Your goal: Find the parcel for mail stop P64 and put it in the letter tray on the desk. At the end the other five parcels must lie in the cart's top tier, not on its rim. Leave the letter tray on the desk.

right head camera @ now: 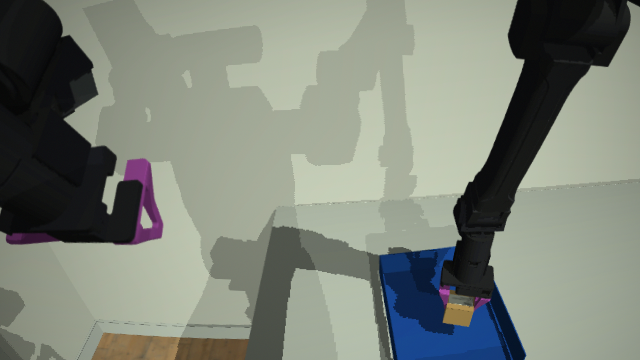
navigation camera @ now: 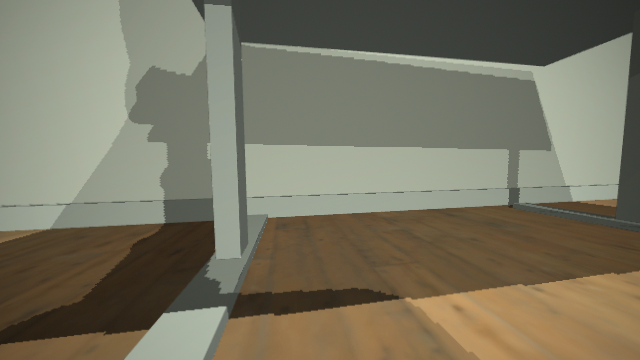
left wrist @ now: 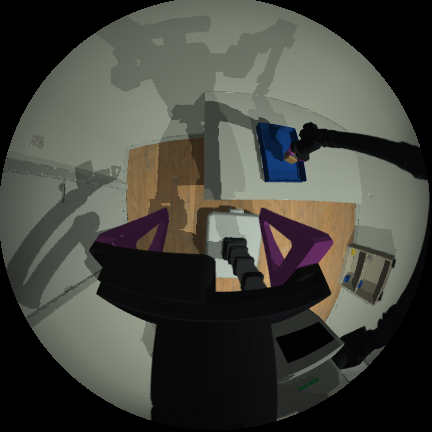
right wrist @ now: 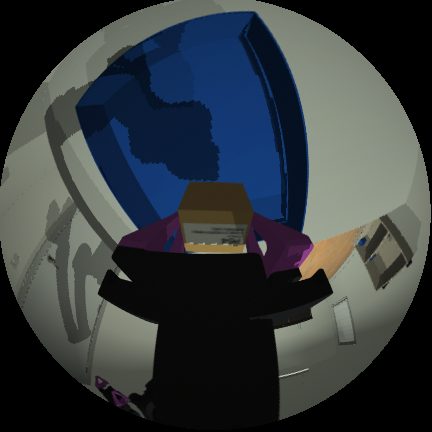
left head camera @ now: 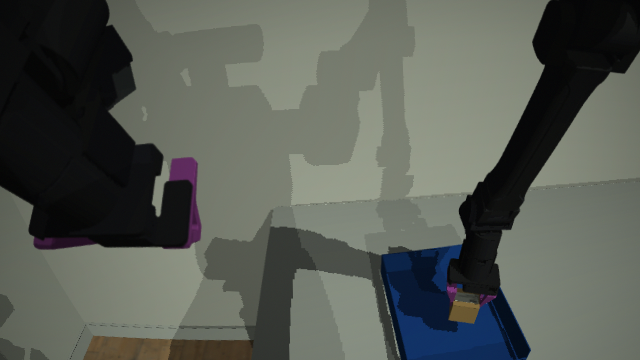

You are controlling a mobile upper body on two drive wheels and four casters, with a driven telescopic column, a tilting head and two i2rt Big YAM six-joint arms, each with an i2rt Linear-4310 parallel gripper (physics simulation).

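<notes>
A small brown parcel with a pale label is held in my right gripper, which is shut on it. The label's print is too unclear to read. They hang above the blue letter tray, towards its right side in the head views. The tray stands on the pale desk. My left gripper is open and empty, away to the left of the desk. The other five parcels cannot be made out.
A beige compartmented unit, possibly the cart, stands at the right with small blue and yellow things inside. A grey machine with a dark panel is at the lower right. The navigation camera shows a desk leg and the desk's underside.
</notes>
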